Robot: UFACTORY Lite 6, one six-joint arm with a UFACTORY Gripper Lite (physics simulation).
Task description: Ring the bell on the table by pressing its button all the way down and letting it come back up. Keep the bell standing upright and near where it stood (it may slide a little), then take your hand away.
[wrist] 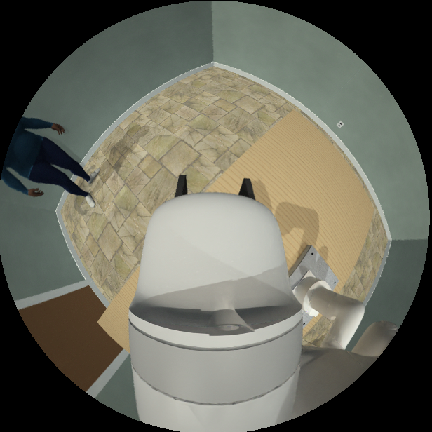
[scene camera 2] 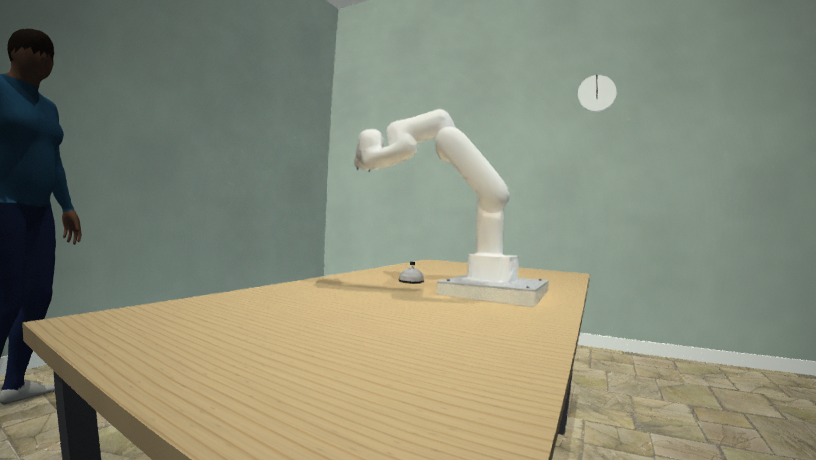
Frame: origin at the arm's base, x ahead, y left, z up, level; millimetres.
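Seen in the pictures: hand, tool point: (scene camera 2: 363, 167); arm's base, link origin: (scene camera 2: 487, 280).
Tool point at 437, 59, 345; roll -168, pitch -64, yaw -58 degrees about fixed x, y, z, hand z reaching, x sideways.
Pixels of each thing's top centre, then the offset from my tool point to it, as dx, dy, dz. Level surfaces: height alone.
- bell, top centre: (scene camera 2: 412, 262) -171, -65, -315
- black button, top centre: (scene camera 2: 412, 262) -171, -65, -315
- wooden table, surface height: dz -381
The bell (scene camera 2: 411, 276) is a small silver dome with a dark rim and a black button (scene camera 2: 412, 263) on top. It stands upright on the wooden table (scene camera 2: 320, 365) (wrist: 320, 165), to the left of the robot's base in the scene view. The bell does not show in the wrist view. My gripper (scene camera 2: 363, 169) (wrist: 214, 184) is open, with its two black fingers apart and nothing seen between them. It is high above the table, well above the bell and to its left in the scene view, not touching it.
The robot's base plate (scene camera 2: 485, 292) (wrist: 310, 260) is on the table close to the bell. A person (scene camera 2: 28, 154) (wrist: 32, 152) in a blue top stands on the floor beyond the table's left side. A round clock (scene camera 2: 597, 92) hangs on the wall.
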